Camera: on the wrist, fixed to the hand. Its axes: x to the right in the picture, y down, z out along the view.
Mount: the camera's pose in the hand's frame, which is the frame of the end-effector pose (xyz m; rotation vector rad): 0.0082 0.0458 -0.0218 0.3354 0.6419 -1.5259
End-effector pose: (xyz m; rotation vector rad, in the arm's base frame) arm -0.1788 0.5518 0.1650 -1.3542 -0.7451 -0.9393
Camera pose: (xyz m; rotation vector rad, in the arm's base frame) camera -0.1362 0.5280 0.1489 0.0940 -1.3113 -2.1292
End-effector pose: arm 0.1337 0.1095 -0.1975 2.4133 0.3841 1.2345
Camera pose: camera 0.1233 0.0774 -0.1587 1.0403 2.1544 1.0348
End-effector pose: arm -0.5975 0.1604 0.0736 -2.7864 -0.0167 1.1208
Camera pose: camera -0.5784 0.1128 0.0775 -1.7575 -1.3782 -0.1531
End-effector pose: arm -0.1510 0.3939 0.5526 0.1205 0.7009 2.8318
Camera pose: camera -0.1707 0.3465 0.5551 -0.8888 0.8192 1.2300
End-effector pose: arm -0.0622 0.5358 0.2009 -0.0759 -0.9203 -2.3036
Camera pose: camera -0.0378 0.4925 0.2141 -1.3860 0.7822 2.0388
